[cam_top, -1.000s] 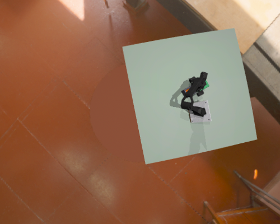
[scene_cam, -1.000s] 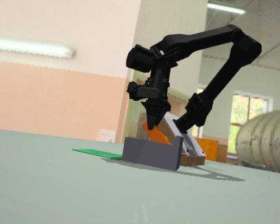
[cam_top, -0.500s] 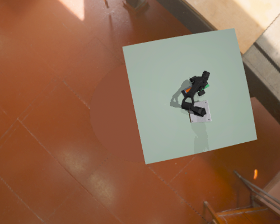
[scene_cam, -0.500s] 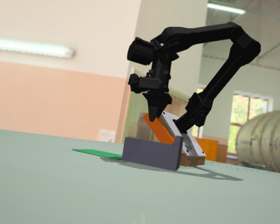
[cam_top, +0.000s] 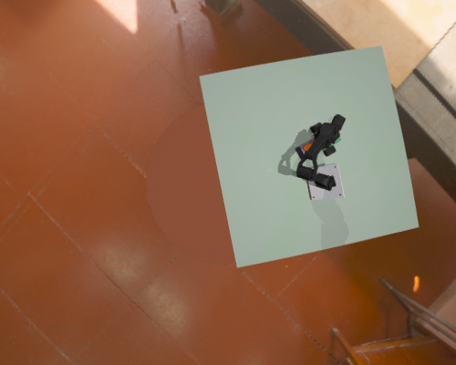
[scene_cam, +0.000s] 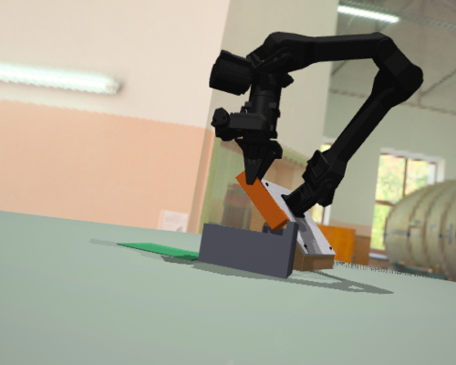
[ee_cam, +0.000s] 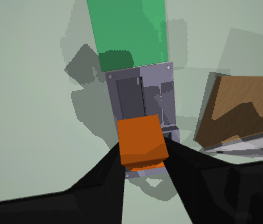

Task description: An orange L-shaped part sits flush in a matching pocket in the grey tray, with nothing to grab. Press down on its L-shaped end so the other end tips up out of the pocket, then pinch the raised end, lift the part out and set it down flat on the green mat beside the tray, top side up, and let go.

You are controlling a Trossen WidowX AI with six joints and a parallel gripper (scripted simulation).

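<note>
The green mat lies 16 cm below my gripper tip, 14 cm to the right of it and 2 cm ahead of it. From my gripper tip the other things lie so: orange part (3 cm to the left, 3 cm below, 2 cm behind).
</note>
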